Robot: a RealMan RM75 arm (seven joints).
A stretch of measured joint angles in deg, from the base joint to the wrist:
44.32 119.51 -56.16 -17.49 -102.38 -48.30 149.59
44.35 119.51 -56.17 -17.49 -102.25 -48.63 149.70
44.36 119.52 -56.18 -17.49 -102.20 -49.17 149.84
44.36 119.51 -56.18 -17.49 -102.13 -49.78 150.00
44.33 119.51 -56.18 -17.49 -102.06 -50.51 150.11
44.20 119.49 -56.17 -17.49 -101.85 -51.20 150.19
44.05 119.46 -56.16 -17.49 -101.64 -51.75 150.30
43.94 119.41 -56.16 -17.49 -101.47 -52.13 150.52
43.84 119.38 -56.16 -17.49 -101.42 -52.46 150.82
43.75 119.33 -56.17 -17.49 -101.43 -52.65 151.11
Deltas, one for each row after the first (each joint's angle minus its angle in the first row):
0.03 0.00 -0.01 0.00 0.13 -0.33 0.11
0.04 0.01 -0.02 0.00 0.18 -0.87 0.25
0.04 0.00 -0.02 0.00 0.25 -1.48 0.41
0.01 0.00 -0.02 0.00 0.32 -2.21 0.52
-0.12 -0.02 -0.01 0.00 0.53 -2.90 0.60
-0.27 -0.05 0.00 0.00 0.74 -3.45 0.71
-0.38 -0.10 0.00 0.00 0.91 -3.83 0.93
-0.48 -0.13 0.00 0.00 0.96 -4.16 1.23
-0.57 -0.18 -0.01 0.00 0.95 -4.35 1.52

